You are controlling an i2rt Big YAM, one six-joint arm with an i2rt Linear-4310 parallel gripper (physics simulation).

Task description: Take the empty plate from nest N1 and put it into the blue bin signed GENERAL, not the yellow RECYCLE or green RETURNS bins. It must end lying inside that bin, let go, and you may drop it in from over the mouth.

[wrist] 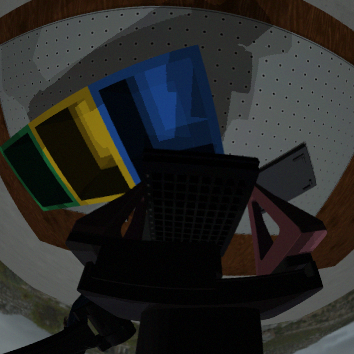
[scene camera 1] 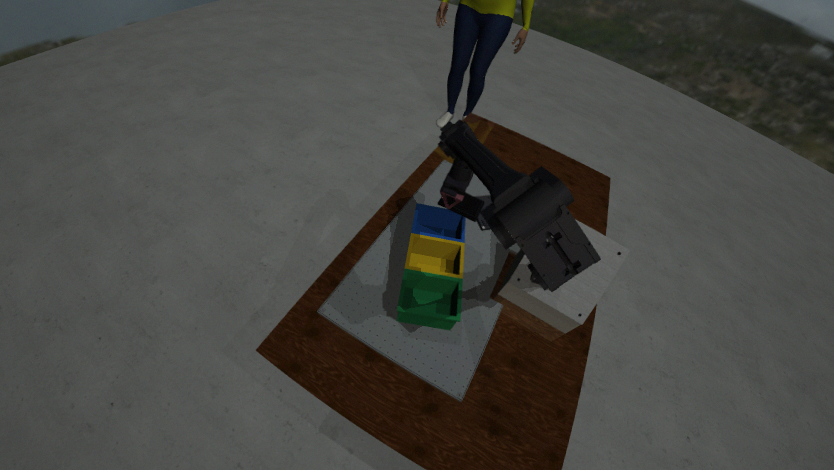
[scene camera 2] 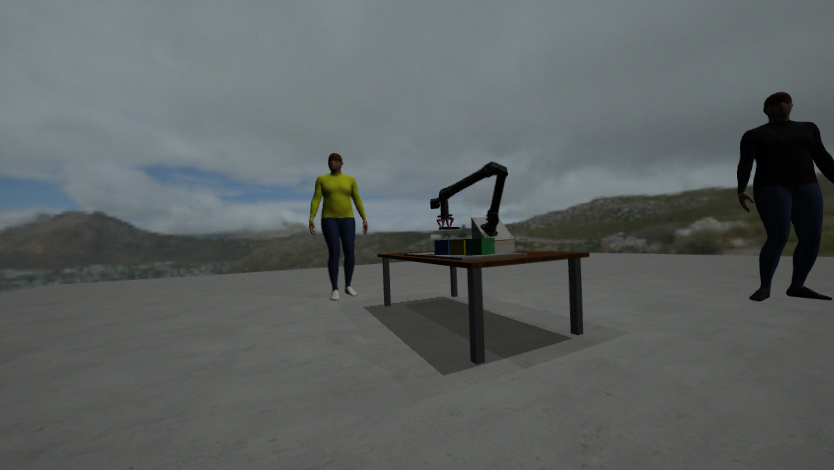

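Pixels of known places: gripper, fingertip midpoint: [wrist: 197, 185] [scene camera 1: 451, 199] [scene camera 2: 445, 229]; arm's base at its link origin: [scene camera 2: 488, 230].
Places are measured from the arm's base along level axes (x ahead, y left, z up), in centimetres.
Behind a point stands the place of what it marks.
The plate [scene camera 1: 466, 206] @(y -7.0, x 29.4, z 3.1 cm) [scene camera 2: 449, 227] [wrist: 192, 207] @(y -8.3, x 33.0, z 3.1 cm) is black, with a grid of small wells. My gripper [scene camera 1: 454, 199] @(y -8.7, x 34.4, z 2.0 cm) [scene camera 2: 445, 222] @(y -8.7, x 34.4, z 2.0 cm) [wrist: 197, 185] @(y -8.7, x 34.4, z 2.0 cm) is shut on it, with a finger on either side. The plate hangs roughly level above bin height. In scene camera 1 it appears at the blue bin's far right corner. The blue bin [scene camera 1: 437, 214] @(y -9.7, x 37.6, z -8.3 cm) [scene camera 2: 442, 247] @(y -1.8, x 43.1, z -10.9 cm) [wrist: 170, 105] @(y -4.7, x 36.3, z -15.2 cm) stands open at one end of the row; in the wrist view the plate hides its near edge. A dark grey nest [wrist: 290, 172] @(y -28.4, x 24.1, z -14.6 cm) lies flat beyond the plate at right. No signs are readable.
The yellow bin [scene camera 1: 436, 263] @(y 4.4, x 31.6, z -15.2 cm) [scene camera 2: 456, 247] @(y 9.6, x 40.3, z -11.0 cm) [wrist: 95, 132] @(y 9.7, x 32.4, z -15.2 cm) adjoins the blue one, then the green bin [scene camera 1: 428, 321] @(y 25.6, x 27.2, z -11.4 cm) [scene camera 2: 480, 246] @(y 27.0, x 35.9, z -10.7 cm). They stand on a perforated board [scene camera 1: 402, 359] @(y 37.2, x 29.7, z -15.8 cm). The arm's pale base block [scene camera 1: 601, 251] @(y -5.7, x -12.2, z 8.0 cm) is at right. A person [scene camera 1: 487, 52] [scene camera 2: 338, 198] stands beyond the table.
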